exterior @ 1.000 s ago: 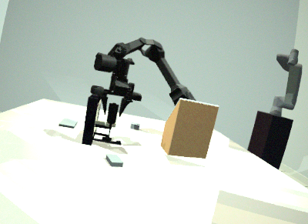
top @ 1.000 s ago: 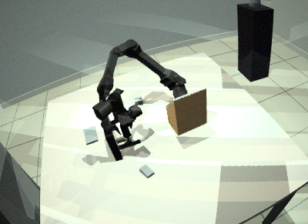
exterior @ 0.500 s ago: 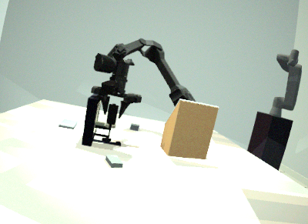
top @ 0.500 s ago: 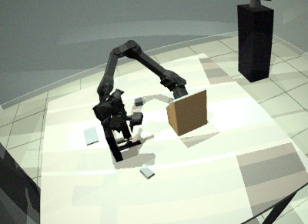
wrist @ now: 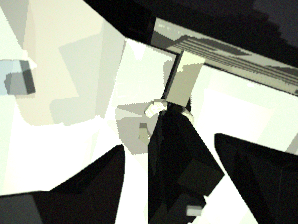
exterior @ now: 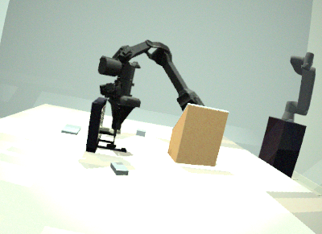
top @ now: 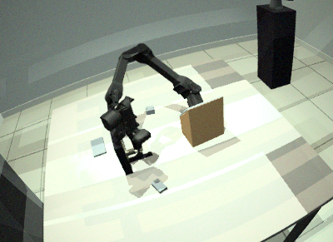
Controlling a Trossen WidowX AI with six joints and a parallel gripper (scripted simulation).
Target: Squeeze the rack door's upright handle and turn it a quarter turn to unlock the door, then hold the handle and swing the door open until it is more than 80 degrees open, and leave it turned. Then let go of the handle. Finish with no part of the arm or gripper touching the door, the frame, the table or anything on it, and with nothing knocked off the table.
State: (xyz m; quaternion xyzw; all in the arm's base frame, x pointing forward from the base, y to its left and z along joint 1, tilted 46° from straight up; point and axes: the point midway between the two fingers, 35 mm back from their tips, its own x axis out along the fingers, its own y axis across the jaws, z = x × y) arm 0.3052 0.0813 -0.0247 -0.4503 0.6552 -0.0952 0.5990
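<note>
Now: the handle 20 mm below my gripper tip and 10 mm to the right of it. Round my gripper tip: grey flat plate 210 mm ahead, 170 mm to the right, 110 mm below.
</note>
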